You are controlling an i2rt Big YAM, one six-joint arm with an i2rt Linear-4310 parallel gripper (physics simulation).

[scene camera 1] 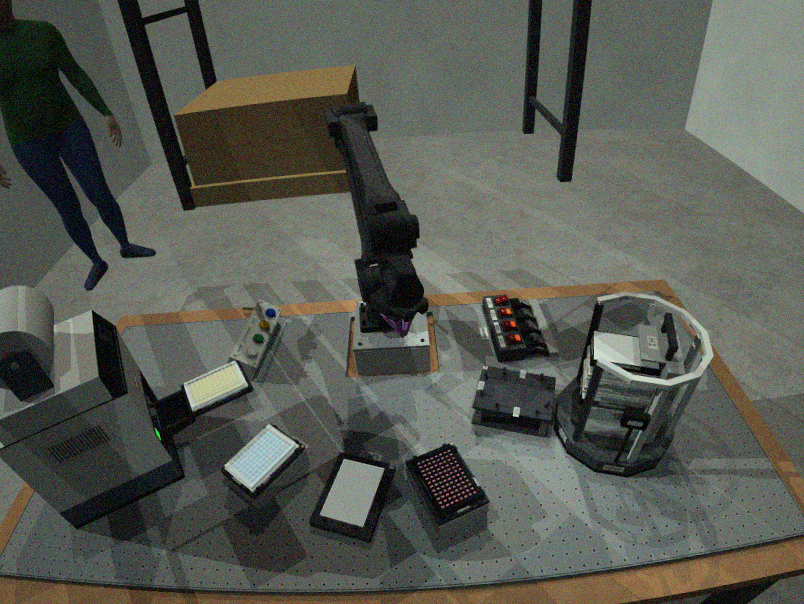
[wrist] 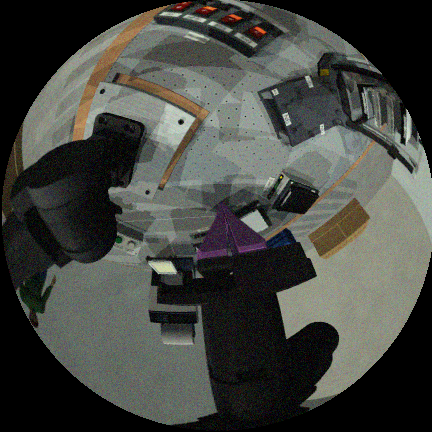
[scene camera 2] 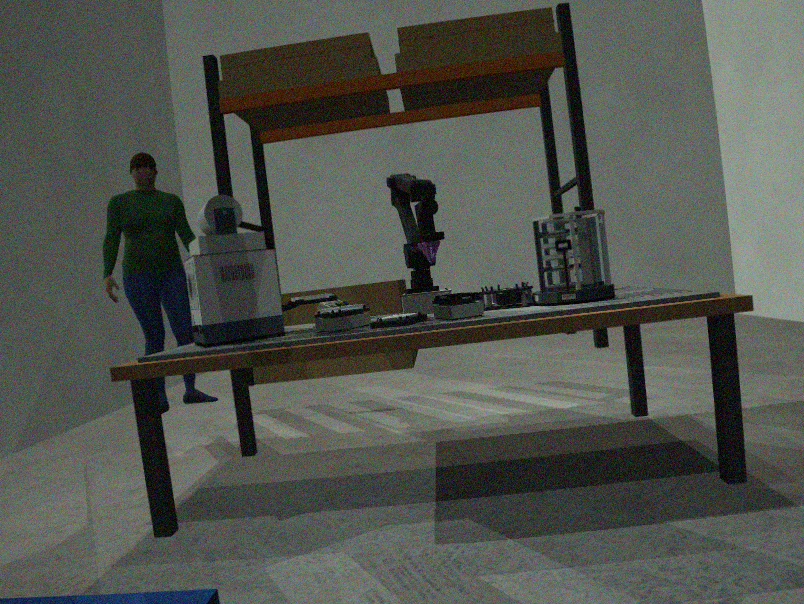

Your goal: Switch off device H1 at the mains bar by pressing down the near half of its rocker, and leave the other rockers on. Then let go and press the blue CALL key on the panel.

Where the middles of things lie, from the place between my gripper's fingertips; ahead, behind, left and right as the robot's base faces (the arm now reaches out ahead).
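Round caged rack [scene camera 1: 626, 423]: 170 mm ahead of my hand, 420 mm to the left of it, 30 mm below it. Flat lidded plate [scene camera 1: 349, 501]: 260 mm ahead of my hand, 130 mm to the right of it, 150 mm below it.
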